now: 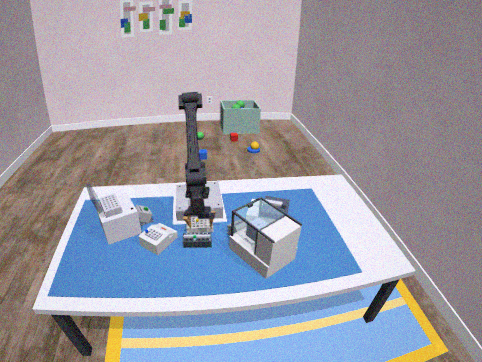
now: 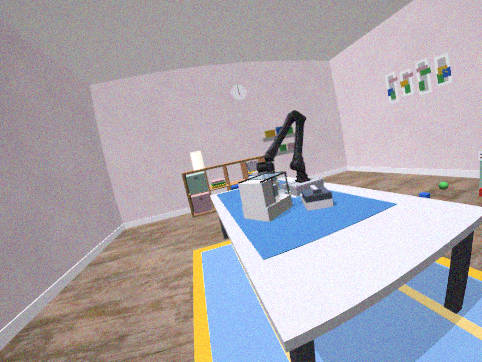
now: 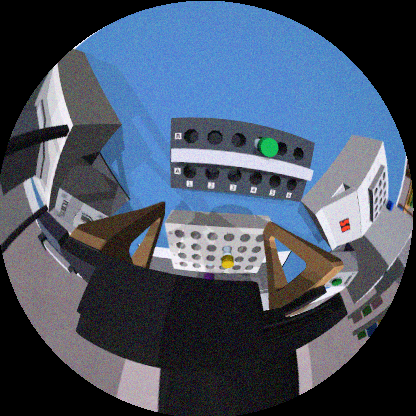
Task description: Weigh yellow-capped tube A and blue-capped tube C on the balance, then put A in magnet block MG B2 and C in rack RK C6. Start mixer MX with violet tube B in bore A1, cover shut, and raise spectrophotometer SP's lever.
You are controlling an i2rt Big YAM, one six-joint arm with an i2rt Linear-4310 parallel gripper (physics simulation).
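Frame: origin at the arm's base, x right, y ahead, z up, level; millimetres.
Seen in the pictures: gripper, fingertip midpoint: [image 1: 200, 228] [image 3: 218, 217]; arm's base at its link origin: [image 2: 302, 181].
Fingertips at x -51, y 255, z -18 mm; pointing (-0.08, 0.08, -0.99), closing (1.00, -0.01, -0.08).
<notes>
Pixels of each thing's top centre, then the offset from my fingertips to it. "pt": a spot on its surface instead. Level surfaces: height alone.
- white rack at its top centre: [image 3: 218, 253] [image 1: 199, 222] dx +16, dy -63, dz -19 mm
- Yellow-capped tube A at its top centre: [image 3: 227, 264] dx +24, dy -52, dz +6 mm
- violet cap at its top centre: [image 3: 208, 280] dx +12, dy -93, dz +6 mm
- dark magnet block at its top centre: [image 3: 251, 161] [image 1: 196, 235] dx +12, dy +52, dz -1 mm
- green-capped tube at its top centre: [image 3: 270, 145] dx +19, dy +68, dz +8 mm
- blue cap at its top centre: [image 1: 146, 230] dx +235, dy +93, dz +39 mm
- small white device with a red display, top centre: [image 3: 371, 211] [image 1: 157, 230] dx +193, dy +66, dz +21 mm
- glass-sided balance at its top centre: [image 1: 259, 210] [image 2: 266, 173] dx -254, dy +67, dz +174 mm
- larger white device at a spot on its surface: [image 1: 120, 225] pt dx +372, dy +80, dz +40 mm
- blue mat at its surface level: dz -49 mm
- small grey unit with a green spot, surface spot: [image 3: 337, 281] pt dx +290, dy -85, dz +20 mm
- dark-topped item at its top centre: [image 3: 55, 259] [image 1: 269, 200] [image 2: 313, 186] dx -320, dy -176, dz +53 mm
My gripper [image 1: 200, 218] [image 3: 218, 217] is open and empty, its brown fingers either side of the white rack [image 3: 187, 241]. Yellow-capped tube A [image 3: 227, 261] stands in the rack. A violet cap [image 3: 209, 276] shows at the rack's near edge, partly hidden by the gripper body. The dark magnet block [image 3: 215, 157] [image 1: 205, 245] lies beyond the rack; a green-capped tube [image 3: 269, 147] stands in its row B, around column 4. A blue cap [image 1: 146, 231] [image 3: 390, 205] shows on the small white device with a red display [image 1: 160, 245] [image 3: 345, 225]. The glass-sided balance [image 1: 282, 245] [image 2: 257, 197] stands right of the rack.
A larger white device [image 1: 120, 225] with a raised cover stands at the left of the blue mat [image 1: 320, 240]. A small grey unit with a green spot [image 1: 144, 214] [image 3: 337, 281] is beside it. A dark-topped item [image 1: 280, 203] lies behind the balance.
</notes>
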